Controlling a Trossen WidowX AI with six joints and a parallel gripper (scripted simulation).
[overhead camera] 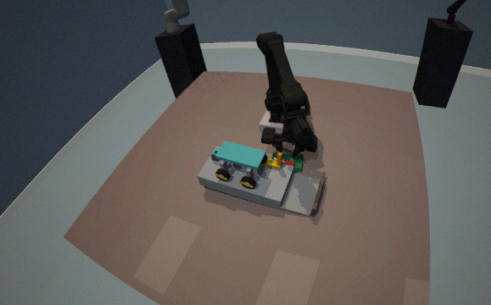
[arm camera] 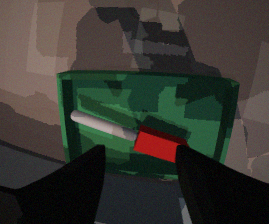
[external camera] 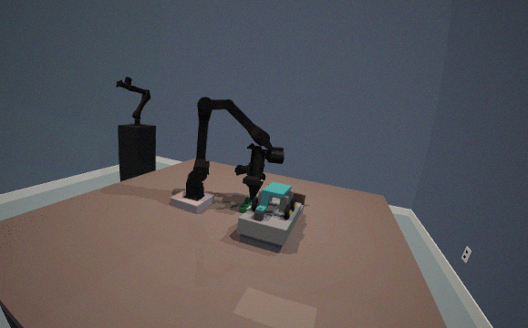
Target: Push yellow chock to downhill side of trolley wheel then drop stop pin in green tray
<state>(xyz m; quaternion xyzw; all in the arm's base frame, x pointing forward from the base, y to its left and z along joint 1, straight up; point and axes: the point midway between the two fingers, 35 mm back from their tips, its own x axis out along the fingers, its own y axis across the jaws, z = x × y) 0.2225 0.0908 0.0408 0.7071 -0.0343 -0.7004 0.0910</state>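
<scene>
Right now my gripper tip is 50 mm above the green tray. From my gripper tip the other things lie so: yellow chock 70 mm ahead, 40 mm above, 30 mm to the right; red-headed stop pin 30 mm below, 10 mm to the right; grey step 130 mm ahead, 70 mm to the left, 50 mm below.
</scene>
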